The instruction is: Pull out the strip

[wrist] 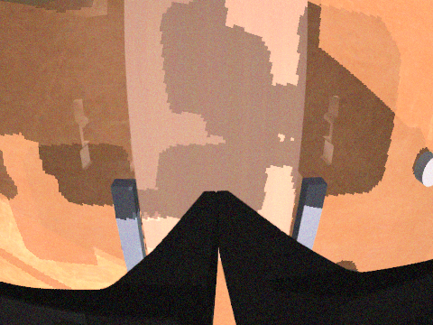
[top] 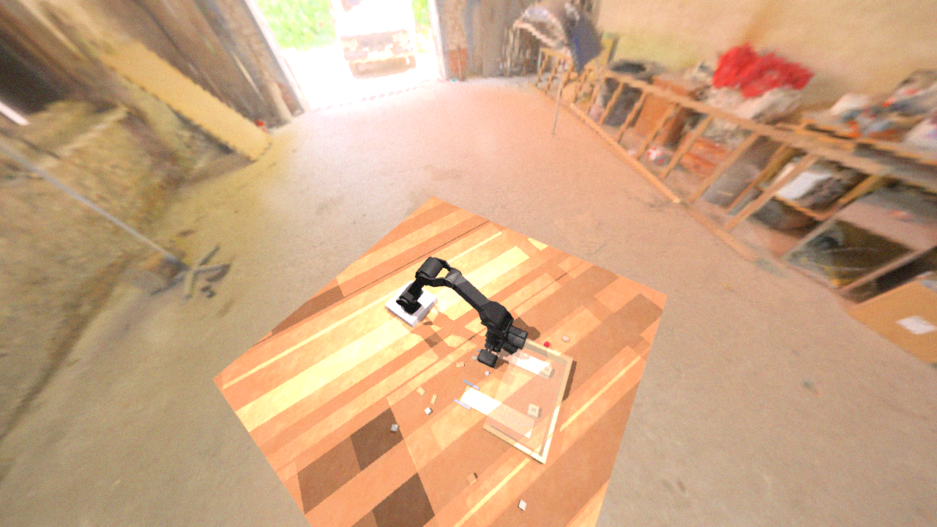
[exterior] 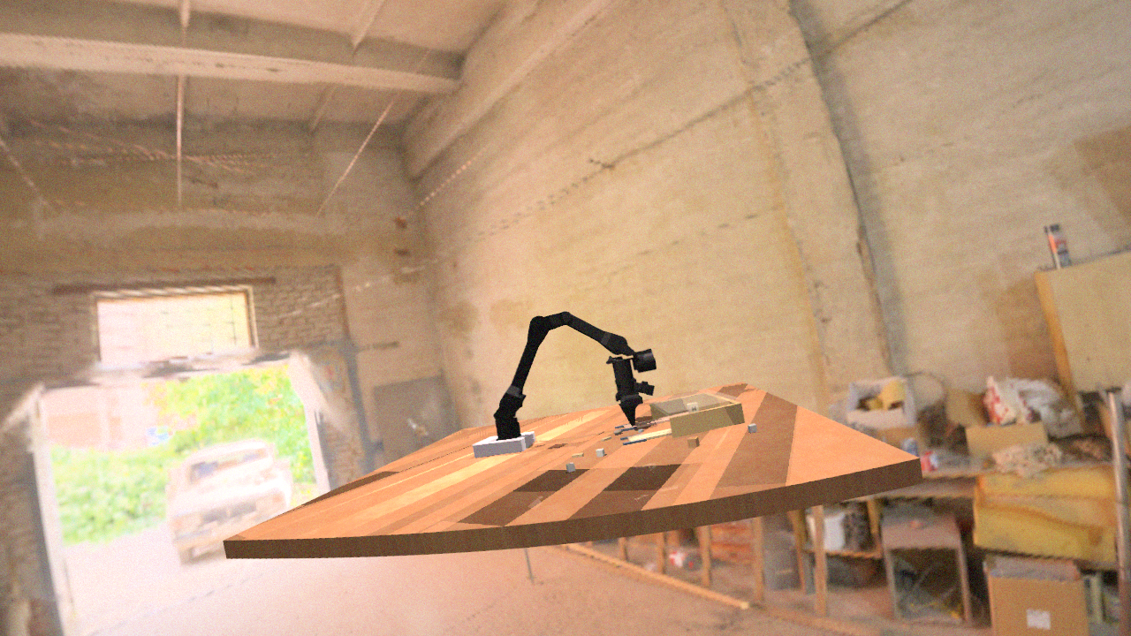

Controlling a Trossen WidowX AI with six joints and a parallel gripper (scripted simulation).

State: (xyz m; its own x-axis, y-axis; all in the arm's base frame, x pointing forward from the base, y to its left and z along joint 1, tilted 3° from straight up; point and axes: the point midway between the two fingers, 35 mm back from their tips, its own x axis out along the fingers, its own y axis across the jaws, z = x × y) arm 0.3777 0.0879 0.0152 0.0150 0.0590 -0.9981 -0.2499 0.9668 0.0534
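Right now the strip is 9 cm ahead of my gripper tip and 2 cm to the left of it. Also, from my gripper tip: red bit 14 cm ahead, 13 cm to the left, 1 cm above.
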